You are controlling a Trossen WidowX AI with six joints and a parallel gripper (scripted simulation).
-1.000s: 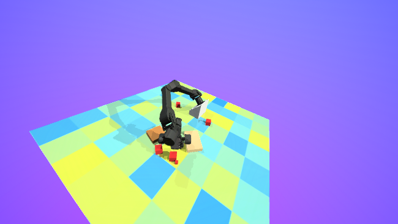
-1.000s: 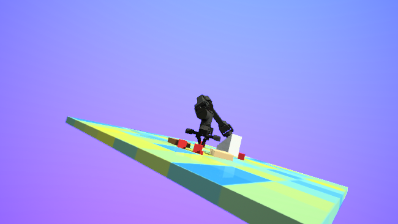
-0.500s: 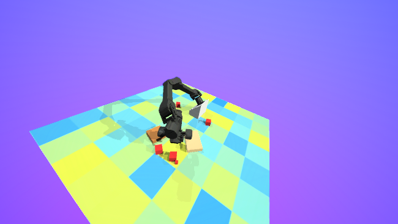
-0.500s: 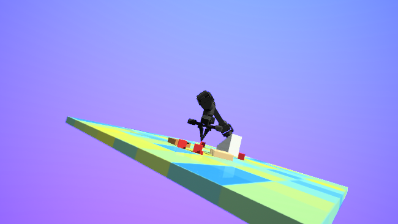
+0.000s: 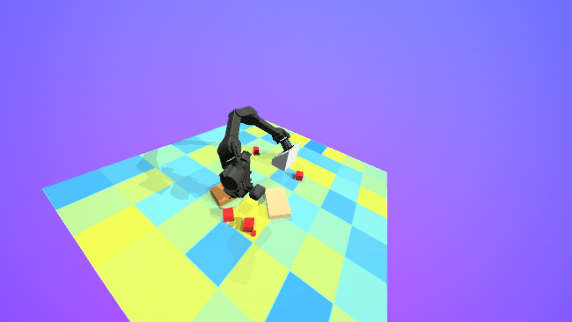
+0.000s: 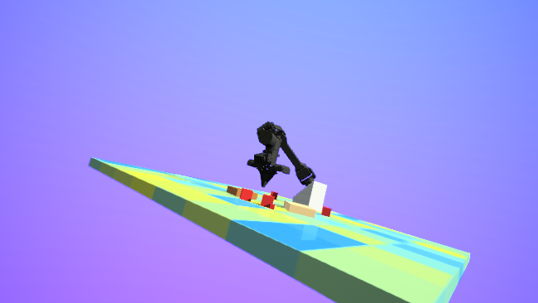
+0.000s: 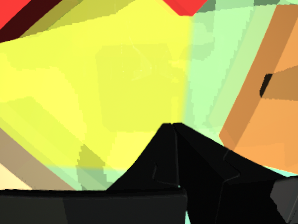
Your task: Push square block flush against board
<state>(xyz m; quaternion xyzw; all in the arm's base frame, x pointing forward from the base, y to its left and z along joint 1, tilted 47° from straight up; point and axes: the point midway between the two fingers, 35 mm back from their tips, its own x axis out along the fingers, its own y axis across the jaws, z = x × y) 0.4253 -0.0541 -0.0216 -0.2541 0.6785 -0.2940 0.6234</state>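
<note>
Now: gripper tip 10 mm past the square block, 110 mm to the left of it and 50 mm above it. Also, from my gripper tip: tan board (100 mm behind, 130 mm to the left, 50 mm below).
</note>
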